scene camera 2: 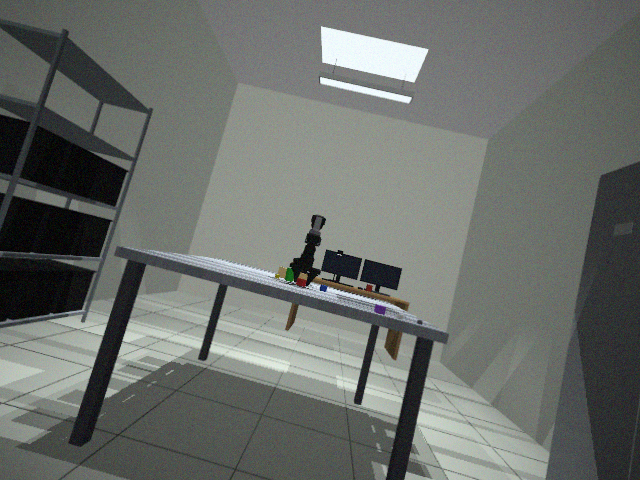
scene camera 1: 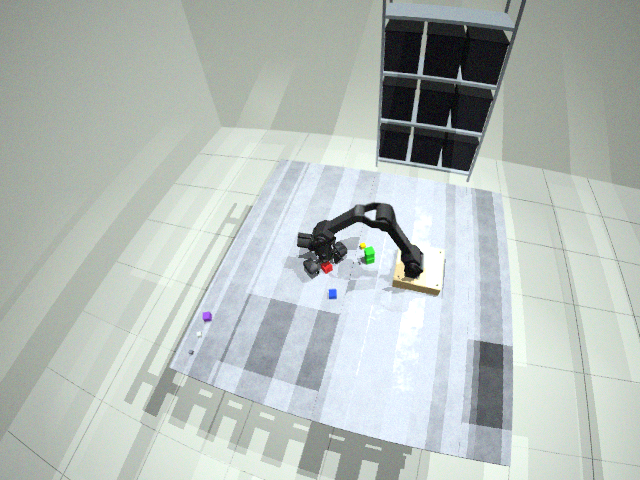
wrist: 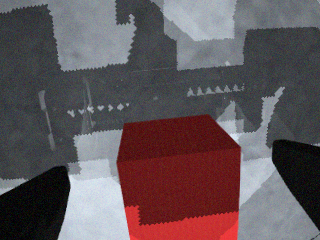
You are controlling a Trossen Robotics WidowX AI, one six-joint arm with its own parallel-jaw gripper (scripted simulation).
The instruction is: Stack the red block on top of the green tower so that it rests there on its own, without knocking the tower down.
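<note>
My gripper (wrist: 173,163) open, holding nothing. Red block (wrist: 185,170) also there.
</note>
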